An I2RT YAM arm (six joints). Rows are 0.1 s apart.
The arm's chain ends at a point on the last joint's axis. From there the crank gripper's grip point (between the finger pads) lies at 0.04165 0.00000 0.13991 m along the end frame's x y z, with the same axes.
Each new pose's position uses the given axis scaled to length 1; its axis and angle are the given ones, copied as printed.
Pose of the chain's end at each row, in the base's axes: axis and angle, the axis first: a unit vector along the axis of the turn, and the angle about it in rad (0 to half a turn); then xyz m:
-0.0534 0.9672 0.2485 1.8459 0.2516 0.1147 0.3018
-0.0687 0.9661 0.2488 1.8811 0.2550 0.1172 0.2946
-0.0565 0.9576 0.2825 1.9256 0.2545 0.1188 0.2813
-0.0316 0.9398 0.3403 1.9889 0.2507 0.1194 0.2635
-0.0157 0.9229 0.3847 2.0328 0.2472 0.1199 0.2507
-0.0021 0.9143 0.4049 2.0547 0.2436 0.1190 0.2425
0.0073 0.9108 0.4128 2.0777 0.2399 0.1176 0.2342
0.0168 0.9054 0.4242 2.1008 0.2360 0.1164 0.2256
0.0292 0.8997 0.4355 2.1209 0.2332 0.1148 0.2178
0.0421 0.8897 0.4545 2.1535 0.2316 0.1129 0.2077
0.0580 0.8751 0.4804 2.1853 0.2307 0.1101 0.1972
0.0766 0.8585 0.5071 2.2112 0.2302 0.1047 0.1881
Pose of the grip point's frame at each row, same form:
-0.0534 0.9672 0.2485 1.8459 0.3683 0.1719 0.2353
-0.0687 0.9661 0.2488 1.8811 0.3681 0.1765 0.2239
-0.0565 0.9576 0.2825 1.9256 0.3628 0.1852 0.2094
-0.0316 0.9398 0.3403 1.9889 0.3519 0.1976 0.1931
-0.0157 0.9229 0.3847 2.0328 0.3430 0.2072 0.1835
-0.0021 0.9143 0.4049 2.0547 0.3373 0.2100 0.1773
0.0073 0.9108 0.4128 2.0777 0.3317 0.2103 0.1687
0.0168 0.9054 0.4242 2.1008 0.3258 0.2115 0.1607
0.0292 0.8997 0.4355 2.1209 0.3215 0.2119 0.1539
0.0421 0.8897 0.4545 2.1535 0.3169 0.2139 0.1458
0.0580 0.8751 0.4804 2.1853 0.3131 0.2159 0.1395
0.0766 0.8585 0.5071 2.2112 0.3107 0.2147 0.1359

